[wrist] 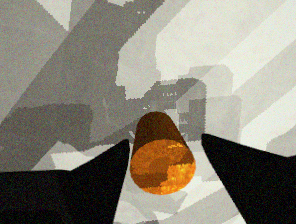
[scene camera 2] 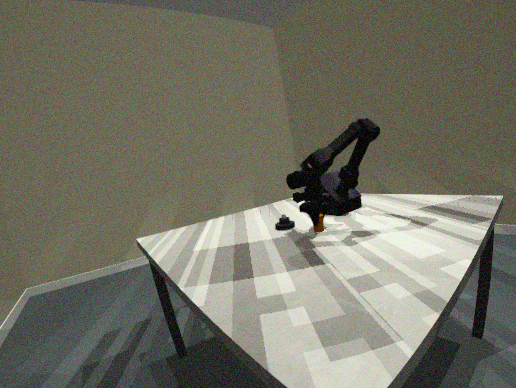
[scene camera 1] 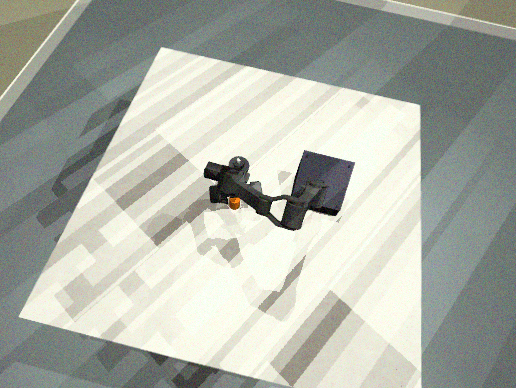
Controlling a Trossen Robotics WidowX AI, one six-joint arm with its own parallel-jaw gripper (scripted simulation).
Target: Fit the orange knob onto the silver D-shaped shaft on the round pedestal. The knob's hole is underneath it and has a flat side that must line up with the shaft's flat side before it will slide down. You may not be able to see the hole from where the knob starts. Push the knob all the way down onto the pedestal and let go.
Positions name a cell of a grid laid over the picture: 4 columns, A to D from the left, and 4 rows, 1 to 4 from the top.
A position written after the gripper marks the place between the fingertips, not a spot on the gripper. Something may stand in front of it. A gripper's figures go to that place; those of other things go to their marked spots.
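The gripper (wrist: C3) is 0.11 m from the lens, and there's an orange knob (wrist: C3) that's 0.08 m from the lens.
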